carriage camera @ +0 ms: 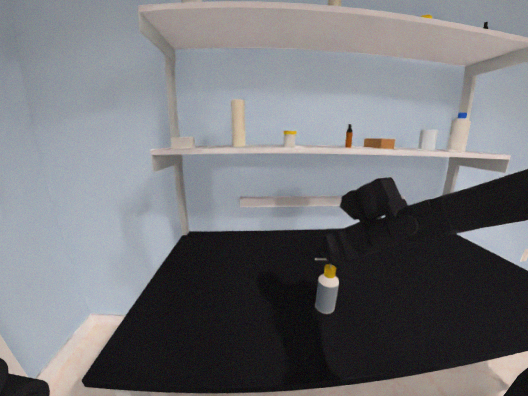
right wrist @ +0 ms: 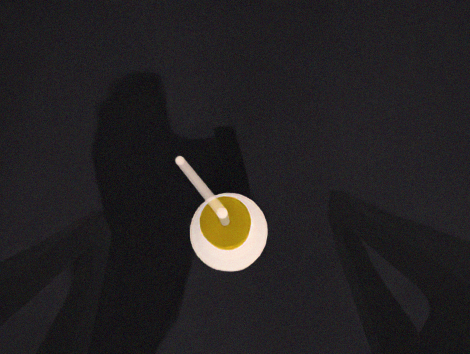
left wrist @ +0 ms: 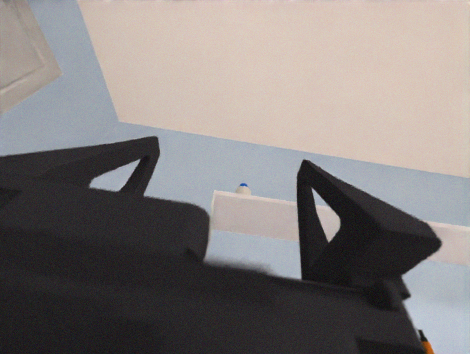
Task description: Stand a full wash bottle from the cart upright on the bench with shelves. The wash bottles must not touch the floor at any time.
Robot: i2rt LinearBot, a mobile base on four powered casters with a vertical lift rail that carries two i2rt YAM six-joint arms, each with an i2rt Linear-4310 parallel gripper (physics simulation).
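Places are measured from the left arm's base along level axes (x ahead, y left, z up), in metres.
Where they show: left gripper, fingertip midpoint: (left wrist: 229, 156); right gripper, fingertip midpoint: (carriage camera: 334, 248) (right wrist: 217, 212).
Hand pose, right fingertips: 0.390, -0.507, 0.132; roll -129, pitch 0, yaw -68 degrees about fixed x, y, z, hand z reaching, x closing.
Observation:
Each offset is from my right fingertips to the top centre of the thing, as dx, dy, dz. Level surfaces: height alone.
A wash bottle @[+0.012, +0.011, -0.034] (carriage camera: 326, 296) (right wrist: 230, 260) with a yellow cap, a thin bent spout and a blue-grey lower body stands upright on the black top of the bench @[dz -0.208] (carriage camera: 200, 310) (right wrist: 360, 80). My right gripper (carriage camera: 330, 248) (right wrist: 217, 212) is open and empty, above the bottle and pointing down; in the right wrist view its fingers are spread to either side of the bottle, apart from it. My left gripper (left wrist: 229, 156) is open and empty, raised and facing the upper wall, away from the bottle. The cart does not show in these views.
The lower shelf (carriage camera: 260, 150) behind the bench holds a tall beige cylinder @[+0.379, +0.296, +0.427] (carriage camera: 238, 123), a yellow-lidded jar @[+0.377, +0.090, +0.309] (carriage camera: 289, 139), an amber bottle @[+0.372, -0.154, +0.341] (carriage camera: 349, 137), a brown box @[+0.443, -0.324, +0.289] (carriage camera: 380, 144) and a blue-capped bottle @[+0.453, -0.741, +0.427] (carriage camera: 459, 134). The upper shelf (carriage camera: 310, 30) hangs above. A rail (carriage camera: 290, 202) runs along the wall.

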